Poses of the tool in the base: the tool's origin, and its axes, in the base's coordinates. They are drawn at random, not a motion.
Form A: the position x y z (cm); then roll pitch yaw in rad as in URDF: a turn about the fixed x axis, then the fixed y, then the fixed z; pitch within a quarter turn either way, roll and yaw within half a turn.
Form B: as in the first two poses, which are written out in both.
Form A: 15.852 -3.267 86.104 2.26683 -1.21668 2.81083
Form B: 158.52 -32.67 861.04 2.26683 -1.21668 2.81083
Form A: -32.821 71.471 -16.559 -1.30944 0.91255 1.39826
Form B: -328.21 714.71 -165.59 -1.30944 0.91255 1.39826
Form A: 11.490 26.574 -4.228 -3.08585 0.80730 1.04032
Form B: 114.90 265.74 -42.28 -3.08585 0.80730 1.04032
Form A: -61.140 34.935 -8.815 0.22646 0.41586 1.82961
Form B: -611.40 349.35 -88.15 0.22646 0.41586 1.82961
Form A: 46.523 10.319 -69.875 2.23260 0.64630 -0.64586
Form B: 465.23 103.19 -698.75 2.23260 0.64630 -0.64586
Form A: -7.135 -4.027 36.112 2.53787 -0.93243 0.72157
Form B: -71.35 -40.27 361.12 2.53787 -0.93243 0.72157
